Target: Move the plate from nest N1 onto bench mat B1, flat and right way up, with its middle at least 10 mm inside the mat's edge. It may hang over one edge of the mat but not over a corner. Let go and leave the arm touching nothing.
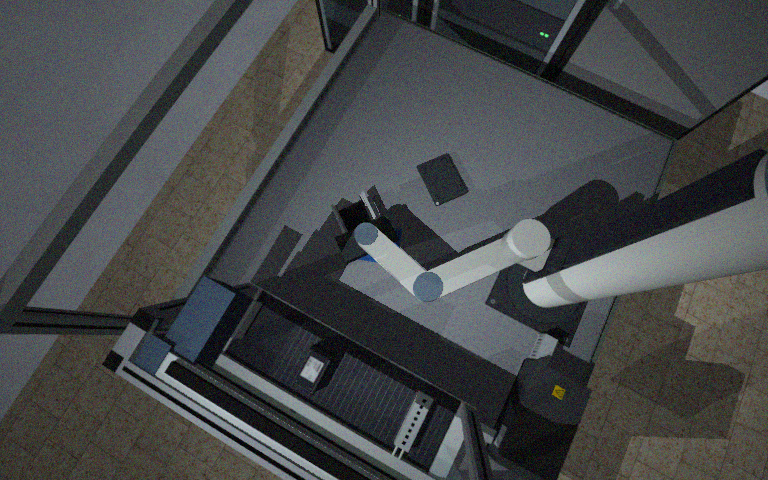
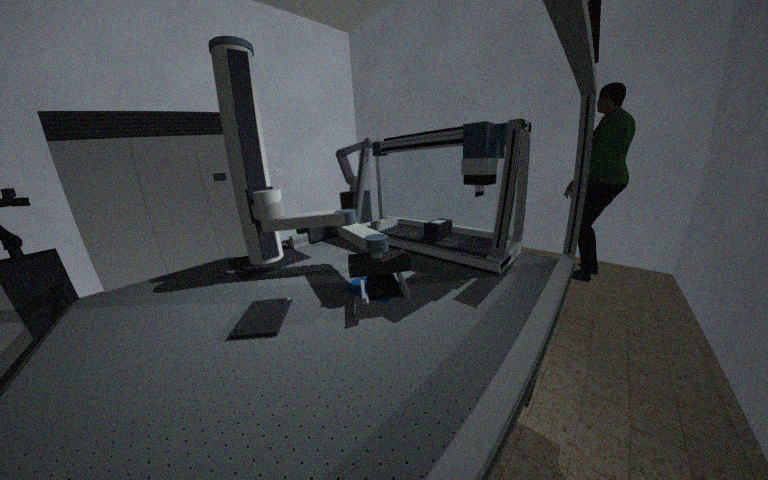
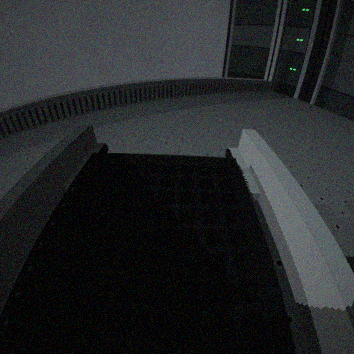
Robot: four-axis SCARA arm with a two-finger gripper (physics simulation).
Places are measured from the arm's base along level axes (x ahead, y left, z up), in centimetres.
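Pixels of known places: gripper, fingertip midpoint: (image 1: 347, 199) (image 2: 387, 298) (image 3: 165, 137); arm's base, origin of the base link: (image 1: 542, 285) (image 2: 268, 262).
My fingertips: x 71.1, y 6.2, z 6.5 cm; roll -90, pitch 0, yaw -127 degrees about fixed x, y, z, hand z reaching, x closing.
For each thing: its top centre in the pictures, then the offset to it from my fingertips. "*": a spot on its surface instead. Level surfaces: height alone.
- black plate, middle of its top: (image 3: 141, 270) (image 2: 382, 282) (image 1: 357, 221) dx -6.9, dy +5.2, dz +0.2 cm
- mat, its level: dz -5.0 cm
- Nest N1, middle of its top: (image 2: 262, 313) (image 1: 441, 178) dx -24.4, dy -23.4, dz -3.7 cm
- dark unit with a yellow label, surface spot: (image 1: 558, 392) * dx -83.1, dy +23.9, dz +6.4 cm
The black plate (image 1: 352, 212) (image 2: 385, 286) (image 3: 165, 240) lies between the two fingers, looking roughly level. My gripper (image 1: 355, 209) (image 2: 385, 296) (image 3: 165, 137) is shut on it. Bench mat B1 is blue; parts of the mat (image 1: 366, 258) (image 2: 355, 285) show beside and below the gripper and arm, which hide most of it. The plate is over or close to the mat; whether it touches the mat is hidden. Nest N1 (image 1: 442, 180) (image 2: 260, 318) is a dark, flat rectangular block on the bench, away from the gripper, with no plate seen on it.
A gantry machine (image 1: 334, 430) (image 2: 512, 198) with a dark bed stands beyond the mat. The arm's column (image 1: 651, 266) (image 2: 222, 141) rises at the bench's side. A dark unit with a yellow label (image 1: 558, 392) stands near the gantry. A raised rail (image 2: 509, 373) edges the bench.
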